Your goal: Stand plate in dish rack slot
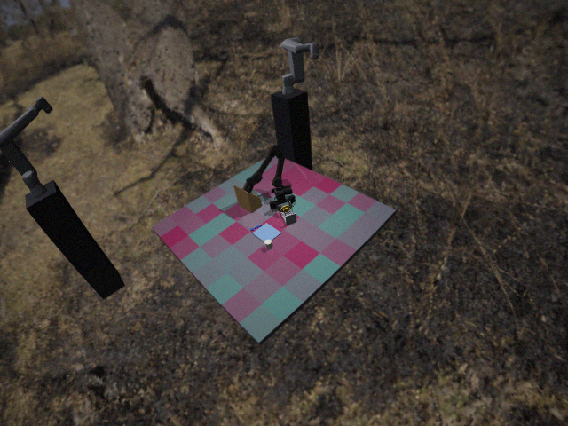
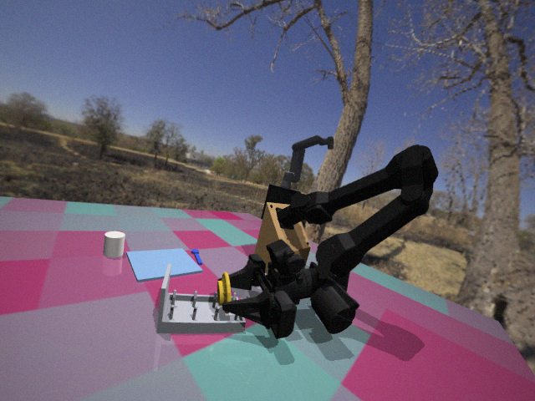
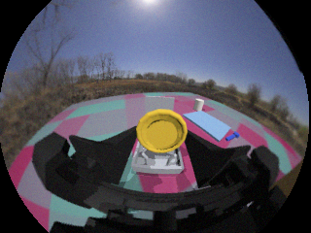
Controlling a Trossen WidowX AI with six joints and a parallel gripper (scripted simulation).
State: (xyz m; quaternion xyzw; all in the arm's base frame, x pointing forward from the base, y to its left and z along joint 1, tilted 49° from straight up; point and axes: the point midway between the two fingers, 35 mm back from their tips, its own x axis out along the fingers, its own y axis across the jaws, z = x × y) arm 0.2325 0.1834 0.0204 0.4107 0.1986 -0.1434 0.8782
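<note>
My gripper tip is now 3 cm above the grey dish rack, 2 cm short of it and 1 cm to the left of it. From my gripper tip the other things lie so: yellow plate: 1 cm behind; then light blue mat: 21 cm to the right, 5 cm below, 3 cm ahead; then small blue spoon: 23 cm to the right, 7 cm behind, 5 cm below.
</note>
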